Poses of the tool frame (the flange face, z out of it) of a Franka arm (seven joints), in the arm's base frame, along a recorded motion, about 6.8 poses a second.
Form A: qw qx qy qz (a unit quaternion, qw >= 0); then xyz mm.
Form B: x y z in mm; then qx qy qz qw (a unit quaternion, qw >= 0). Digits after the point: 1 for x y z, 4 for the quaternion.
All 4 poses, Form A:
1: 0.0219 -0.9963 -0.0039 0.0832 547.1 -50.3 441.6
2: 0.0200 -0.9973 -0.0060 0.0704 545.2 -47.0 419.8
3: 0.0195 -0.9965 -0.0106 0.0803 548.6 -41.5 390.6
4: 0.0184 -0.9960 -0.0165 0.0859 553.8 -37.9 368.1
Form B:
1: 547.1 -50.3 441.6 -0.9963 -0.0039 0.0832 0.0219
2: 545.2 -47.0 419.8 -0.9973 -0.0060 0.0704 0.0200
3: 548.6 -41.5 390.6 -0.9965 -0.0106 0.0803 0.0195
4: 553.8 -37.9 368.1 -0.9960 -0.0165 0.0859 0.0184
